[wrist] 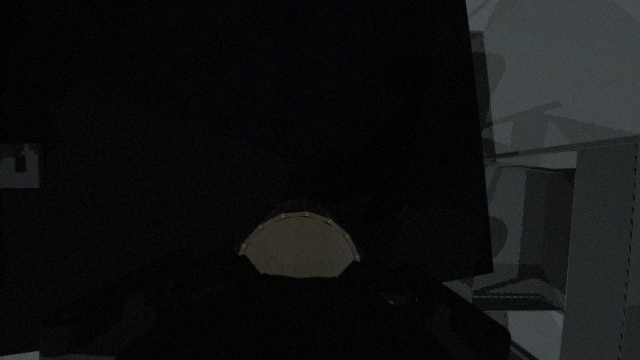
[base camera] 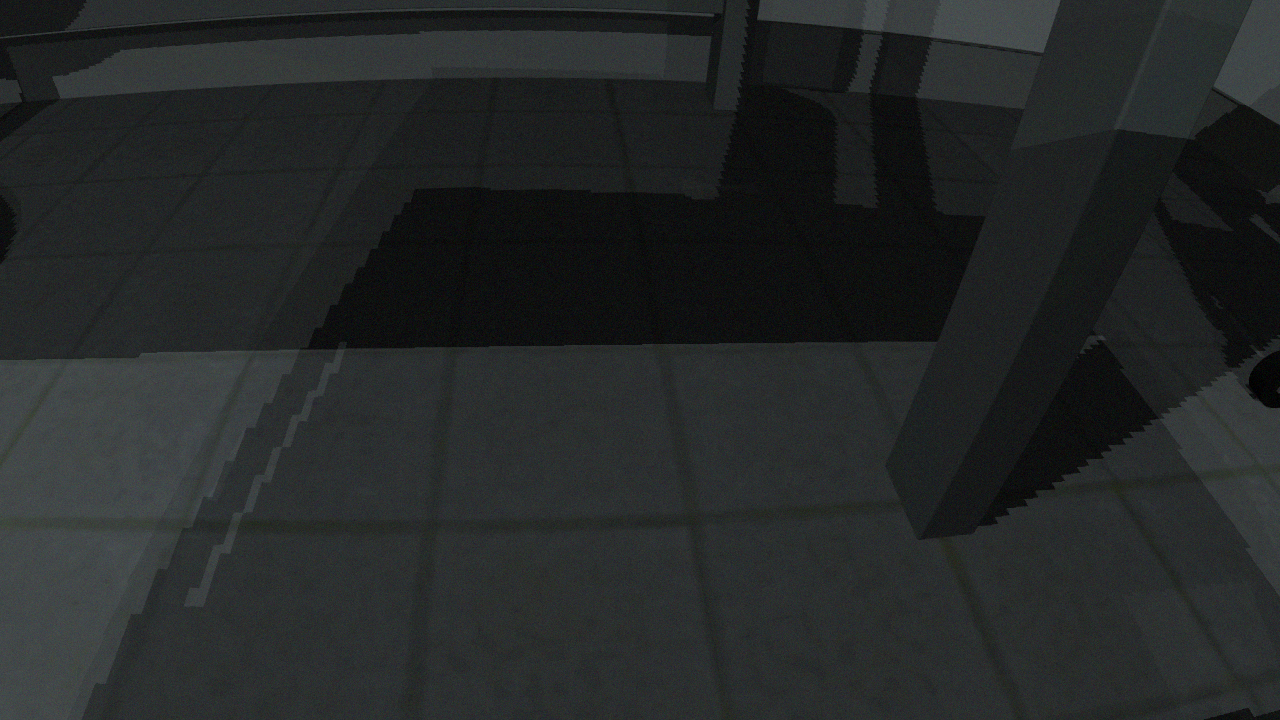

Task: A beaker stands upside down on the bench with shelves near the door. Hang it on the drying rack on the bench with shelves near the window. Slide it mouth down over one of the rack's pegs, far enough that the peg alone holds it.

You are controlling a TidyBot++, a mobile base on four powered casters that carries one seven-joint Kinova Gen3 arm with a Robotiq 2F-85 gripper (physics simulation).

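Places are measured from the arm's base along level axes (x ahead, y left, z up), in metres.
Where they show: gripper, between the fingertips: (wrist: 299, 249).
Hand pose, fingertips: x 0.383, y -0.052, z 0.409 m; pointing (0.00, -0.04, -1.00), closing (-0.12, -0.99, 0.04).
After its pixels a point has its place.
In the wrist view the beaker (wrist: 299, 247) @(x 0.400, y -0.052, z 0.456 m) shows as a pale, rounded shape low in the middle, sitting between my dark gripper fingers. My gripper (wrist: 299, 249) @(x 0.383, y -0.052, z 0.409 m) is shut on the beaker; its fingers are almost lost in the dark. A large black panel (wrist: 271, 116) @(x 0.503, y -0.029, z 0.366 m) fills most of the wrist view behind the beaker. The drying rack and its pegs cannot be made out. The base camera shows neither the gripper nor the beaker.
The base camera shows a dim tiled floor (base camera: 557, 554) @(x 0.341, y 0.005, z -0.397 m), a thick bench leg (base camera: 1022, 297) @(x 0.359, y -0.203, z -0.227 m) at the right and a low bench rail (base camera: 399, 54) @(x 1.069, y 0.250, z -0.362 m) at the back. Grey shelves and shadowy shapes (wrist: 521, 156) @(x 0.477, y -0.582, z 0.165 m) show at the right edge of the wrist view.
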